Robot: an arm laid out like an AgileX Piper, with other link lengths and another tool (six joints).
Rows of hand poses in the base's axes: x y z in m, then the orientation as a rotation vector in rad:
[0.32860 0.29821 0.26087 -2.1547 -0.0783 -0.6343]
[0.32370 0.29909 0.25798 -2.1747 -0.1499 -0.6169]
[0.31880 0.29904 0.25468 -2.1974 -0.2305 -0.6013]
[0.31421 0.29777 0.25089 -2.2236 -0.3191 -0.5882]
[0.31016 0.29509 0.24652 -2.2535 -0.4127 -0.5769]
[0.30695 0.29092 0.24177 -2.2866 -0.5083 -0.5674]
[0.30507 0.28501 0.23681 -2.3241 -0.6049 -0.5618]
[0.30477 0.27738 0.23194 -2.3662 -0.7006 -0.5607]
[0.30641 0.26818 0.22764 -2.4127 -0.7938 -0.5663]
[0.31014 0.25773 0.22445 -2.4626 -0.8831 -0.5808]
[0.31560 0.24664 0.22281 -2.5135 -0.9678 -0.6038]
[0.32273 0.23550 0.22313 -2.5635 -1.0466 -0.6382]
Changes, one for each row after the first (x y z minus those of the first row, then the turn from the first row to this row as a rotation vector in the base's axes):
[-0.00490 0.00088 -0.00289 -0.0332 -0.0091 0.0517]
[-0.00980 0.00083 -0.00619 -0.0730 -0.0220 0.1072]
[-0.01439 -0.00044 -0.00998 -0.1204 -0.0387 0.1649]
[-0.01844 -0.00312 -0.01435 -0.1750 -0.0575 0.2227]
[-0.02165 -0.00729 -0.01910 -0.2355 -0.0774 0.2784]
[-0.02353 -0.01320 -0.02406 -0.3030 -0.0992 0.3299]
[-0.02383 -0.02083 -0.02893 -0.3768 -0.1224 0.3755]
[-0.02219 -0.03003 -0.03323 -0.4561 -0.1477 0.4133]
[-0.01846 -0.04048 -0.03642 -0.5394 -0.1762 0.4420]
[-0.01300 -0.05157 -0.03806 -0.6238 -0.2076 0.4622]
[-0.00587 -0.06271 -0.03774 -0.7071 -0.2433 0.4730]

